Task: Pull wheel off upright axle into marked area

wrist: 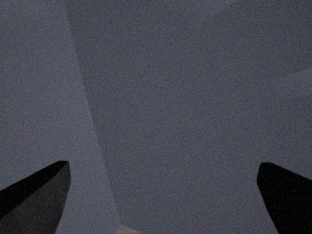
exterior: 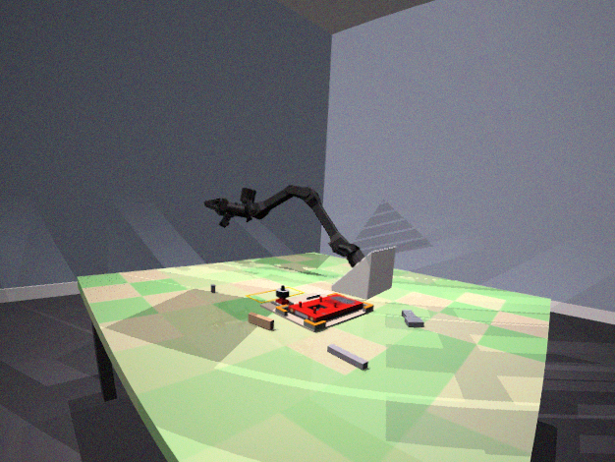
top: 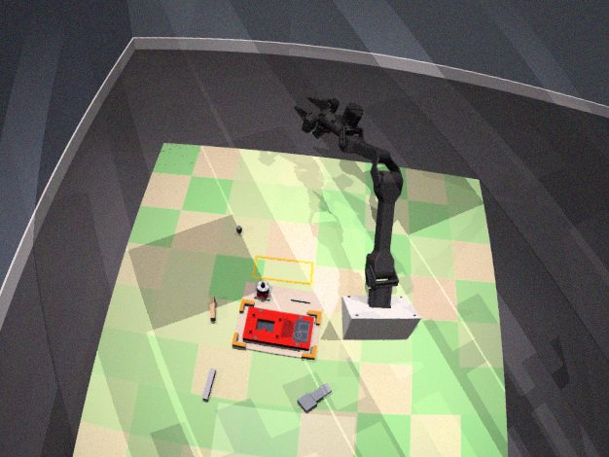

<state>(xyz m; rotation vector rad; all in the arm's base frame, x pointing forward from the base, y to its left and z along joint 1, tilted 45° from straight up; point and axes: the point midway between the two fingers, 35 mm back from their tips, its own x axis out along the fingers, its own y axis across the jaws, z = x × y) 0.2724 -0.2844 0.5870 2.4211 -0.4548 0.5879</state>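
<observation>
Now: gripper tip 600 mm to the right of the wheel, 240 mm above it and 30 mm short of it. Also, from my gripper tip: tan block (690 mm to the left, 270 mm below, 170 mm ahead); grey bar (930 mm to the left, 270 mm below, 140 mm ahead); grey stepped piece (920 mm to the left, 270 mm below, 160 mm behind).
</observation>
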